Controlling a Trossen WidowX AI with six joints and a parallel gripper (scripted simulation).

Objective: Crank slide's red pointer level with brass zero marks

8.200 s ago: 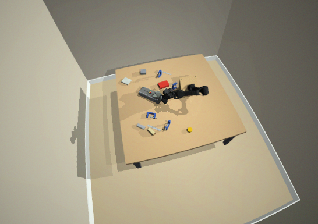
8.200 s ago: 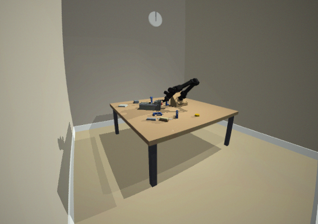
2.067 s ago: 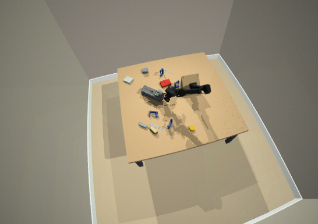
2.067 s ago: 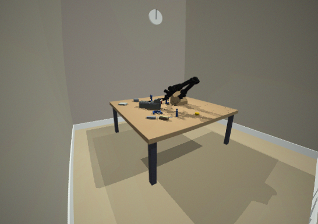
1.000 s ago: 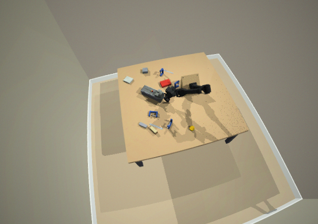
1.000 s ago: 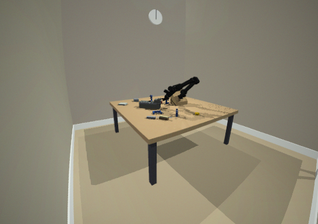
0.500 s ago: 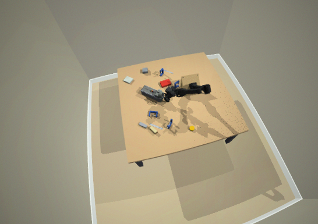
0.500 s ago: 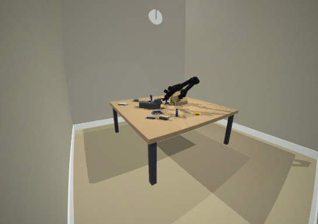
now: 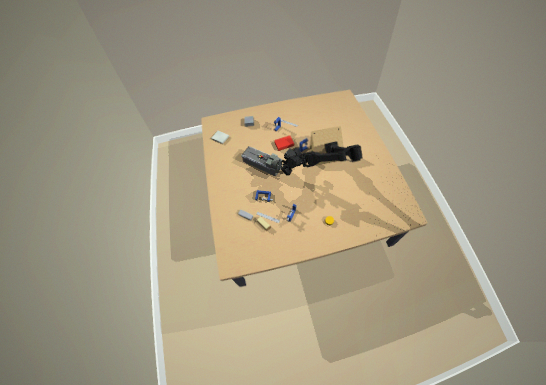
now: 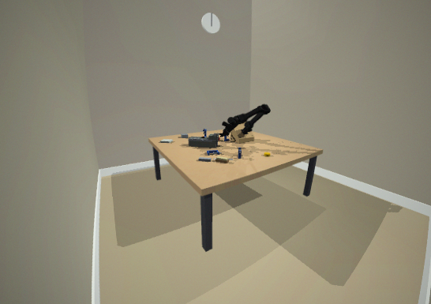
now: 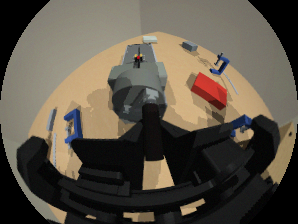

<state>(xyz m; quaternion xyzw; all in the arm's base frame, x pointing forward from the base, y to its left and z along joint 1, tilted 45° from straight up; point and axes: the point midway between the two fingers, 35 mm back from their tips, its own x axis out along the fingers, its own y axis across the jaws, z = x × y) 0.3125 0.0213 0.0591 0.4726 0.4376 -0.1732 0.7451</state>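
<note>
Now: the dark crank handle 20 mm above my gripper tip, 10 mm to the left of it and 10 mm behind it. Round my gripper tip: red pointer: 120 mm ahead, 100 mm to the right, 10 mm below; tan block: 330 mm to the left, 210 mm ahead, 80 mm below; yellow disc: 420 mm to the left, 170 mm behind, 80 mm below.
</note>
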